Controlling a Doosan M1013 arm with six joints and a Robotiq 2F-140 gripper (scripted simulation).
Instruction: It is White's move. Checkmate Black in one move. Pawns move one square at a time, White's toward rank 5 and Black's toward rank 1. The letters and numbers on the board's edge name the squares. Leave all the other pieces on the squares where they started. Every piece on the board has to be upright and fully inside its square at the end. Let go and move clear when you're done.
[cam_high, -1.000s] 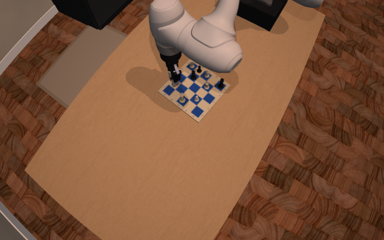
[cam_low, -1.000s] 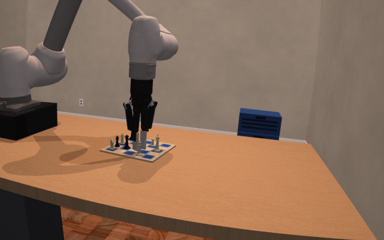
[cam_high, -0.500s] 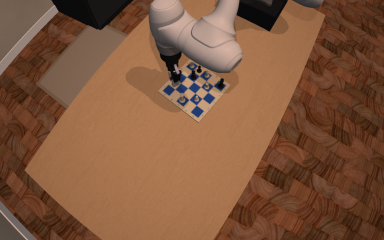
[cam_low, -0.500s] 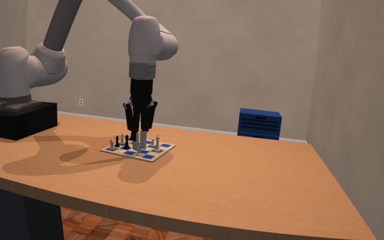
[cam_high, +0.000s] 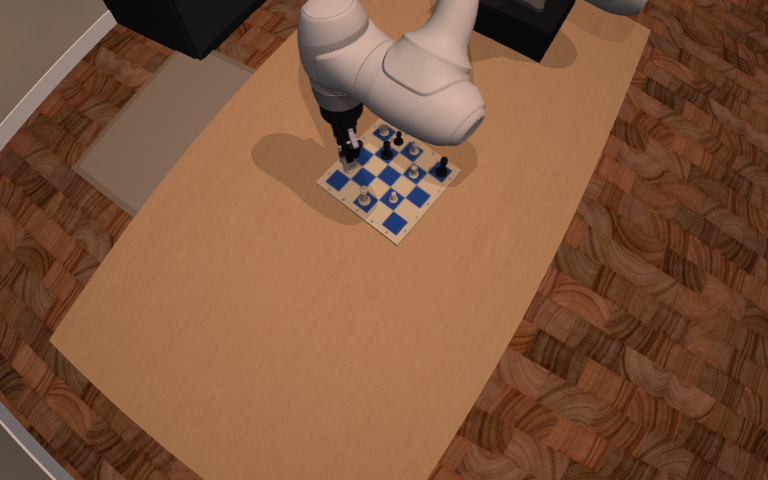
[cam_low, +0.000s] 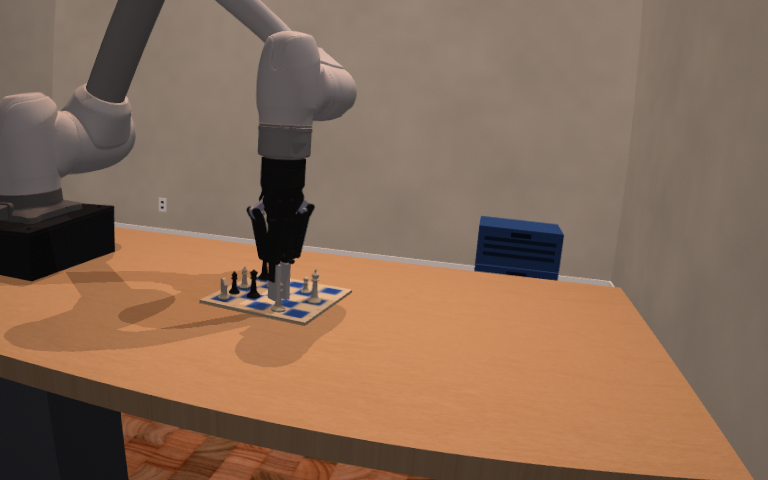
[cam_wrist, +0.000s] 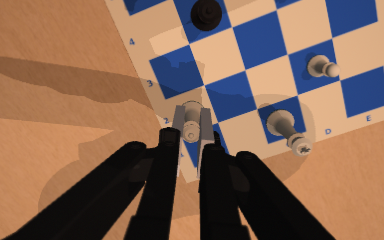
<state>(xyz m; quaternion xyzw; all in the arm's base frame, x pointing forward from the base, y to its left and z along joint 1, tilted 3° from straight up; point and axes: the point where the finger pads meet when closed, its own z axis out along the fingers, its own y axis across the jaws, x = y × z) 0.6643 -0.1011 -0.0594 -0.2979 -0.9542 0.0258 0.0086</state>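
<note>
The white king is 50 mm ahead of my hand, 70 mm to the left of it and 20 mm below it. Also, from my hand: chessboard: 30 mm behind, 80 mm to the left, 60 mm below; then white pawn: 10 mm ahead, 120 mm to the left, 40 mm below.
</note>
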